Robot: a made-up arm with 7 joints. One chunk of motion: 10 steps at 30 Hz.
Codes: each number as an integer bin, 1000 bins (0 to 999) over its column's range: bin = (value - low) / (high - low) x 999, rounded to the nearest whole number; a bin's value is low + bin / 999 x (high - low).
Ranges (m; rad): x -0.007..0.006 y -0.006..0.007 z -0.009..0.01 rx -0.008..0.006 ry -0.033..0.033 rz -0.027..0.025
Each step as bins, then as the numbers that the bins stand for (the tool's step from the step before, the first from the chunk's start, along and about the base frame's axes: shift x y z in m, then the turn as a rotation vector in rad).
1 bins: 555 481 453 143 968 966
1 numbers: 0.00022 0.00026 -0.00038 -0.00600 0.03095 0.02328
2 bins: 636 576 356 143 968 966
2 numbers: 0.00128 0.00150 -0.00223 -0.00600 0.03095 0.02328
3 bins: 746 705 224 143 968 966
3 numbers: 0.00271 0.00317 -0.00474 -0.00600 0.03095 0.02328
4 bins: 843 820 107 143 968 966
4 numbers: 0.00397 0.00467 -0.00696 -0.00600 0.03095 0.02328
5 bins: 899 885 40 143 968 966
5 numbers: 0.00470 0.00552 -0.00824 -0.00600 0.03095 0.02328
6 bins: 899 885 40 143 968 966
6 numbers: 0.00470 0.00552 -0.00824 -0.00600 0.03095 0.02328
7 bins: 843 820 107 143 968 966
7 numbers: 0.00397 0.00467 -0.00696 -0.00600 0.03095 0.02328
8 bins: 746 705 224 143 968 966
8 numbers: 0.00271 0.00317 -0.00474 -0.00600 0.03095 0.02328
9 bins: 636 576 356 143 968 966
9 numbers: 0.00128 0.00150 -0.00223 -0.00600 0.03095 0.02328
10 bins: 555 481 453 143 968 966
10 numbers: 0.00022 0.00026 -0.00038 -0.00600 0.03095 0.02328
